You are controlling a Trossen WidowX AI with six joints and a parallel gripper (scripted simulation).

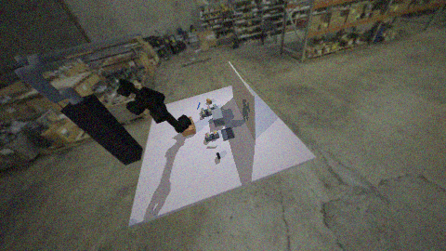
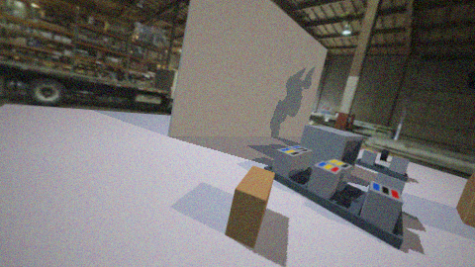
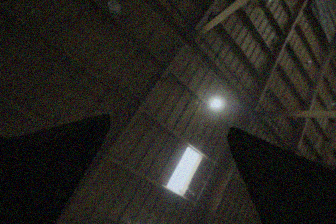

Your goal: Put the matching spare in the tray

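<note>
My gripper tip is 73 cm above the grey spare, 70 cm to the right of it and 37 cm short of it. The rest, counted from my gripper tip: dark grey tray (77 cm below, 36 cm ahead, 28 cm to the left); tall beige panel (59 cm ahead, 54 cm below, 46 cm to the left); tall grey box (72 cm below, 50 cm to the left, 34 cm ahead).
</note>
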